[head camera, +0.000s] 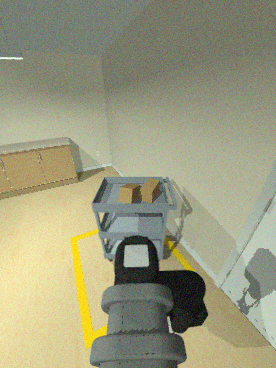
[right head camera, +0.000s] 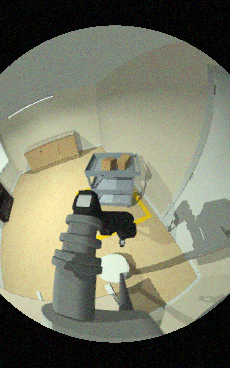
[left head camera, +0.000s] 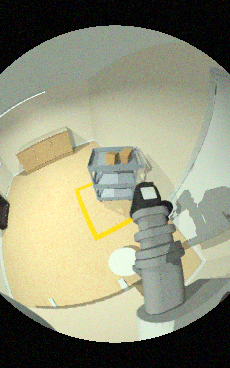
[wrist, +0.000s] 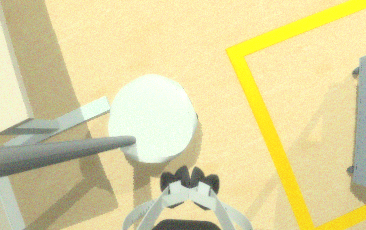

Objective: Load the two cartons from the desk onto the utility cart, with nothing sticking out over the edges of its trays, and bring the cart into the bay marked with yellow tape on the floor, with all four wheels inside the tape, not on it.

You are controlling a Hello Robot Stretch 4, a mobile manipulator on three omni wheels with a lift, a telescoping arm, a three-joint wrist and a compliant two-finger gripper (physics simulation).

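Two brown cartons, the left one point(head camera: 129, 194) point(left head camera: 111, 158) point(right head camera: 108, 163) and the right one point(head camera: 150, 191) point(left head camera: 126, 155) point(right head camera: 123, 161), sit side by side within the rims of the top tray of the grey cart point(head camera: 132, 206) point(wrist: 361, 125). The cart stands over the far part of the yellow tape bay point(head camera: 80, 280) point(left head camera: 86, 211) point(wrist: 270, 140). Two near wheels show inside the tape in the wrist view; the far wheels are hidden. My gripper point(wrist: 189, 179) is shut and empty, above the floor outside the near tape line, apart from the cart. My arm covers part of the bay in the head view.
A round white object point(left head camera: 124, 261) point(right head camera: 115, 267) point(wrist: 152, 118) is near the gripper, outside the tape, with a grey bar reaching over it in the wrist view. A wall runs close along the cart's right side. A low wooden cabinet point(head camera: 40, 167) point(left head camera: 46, 150) point(right head camera: 52, 152) stands at the far left.
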